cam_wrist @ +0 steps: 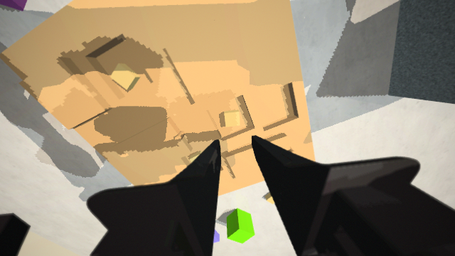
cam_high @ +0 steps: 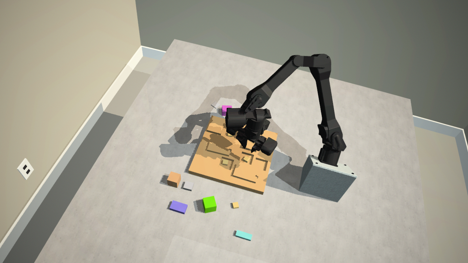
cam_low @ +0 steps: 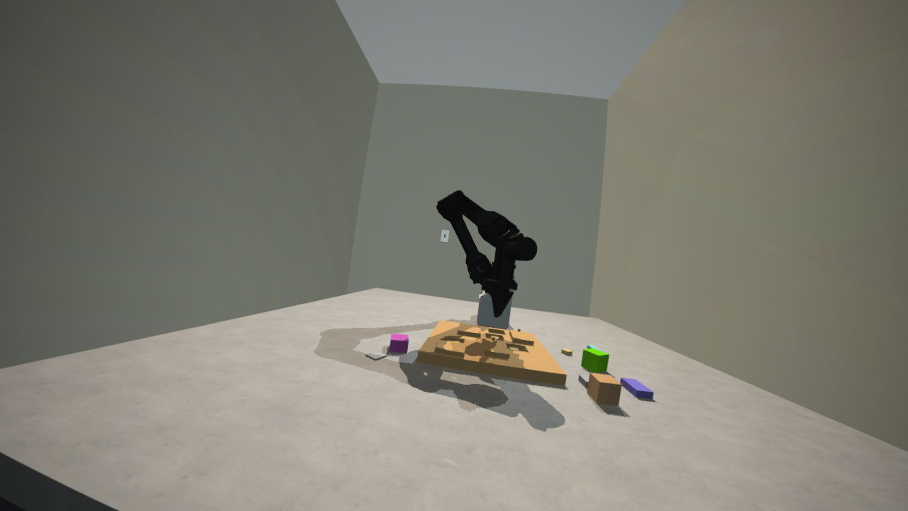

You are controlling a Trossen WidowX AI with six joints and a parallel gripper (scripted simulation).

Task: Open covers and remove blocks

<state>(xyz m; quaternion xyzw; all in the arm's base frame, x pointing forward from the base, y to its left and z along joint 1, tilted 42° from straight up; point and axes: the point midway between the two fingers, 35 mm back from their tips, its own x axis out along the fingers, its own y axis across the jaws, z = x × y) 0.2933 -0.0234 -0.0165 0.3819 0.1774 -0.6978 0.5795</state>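
Now: gripper tip 60 mm past the cyan block, 310 mm to the right of it and 70 mm above it. The rest, counted from my gripper tip: magenta block (140 mm ahead, 230 mm to the right, 70 mm below); then grey block (180 mm ahead, 180 mm to the left, 70 mm below); then green block (90 mm ahead, 230 mm to the left, 60 mm below).
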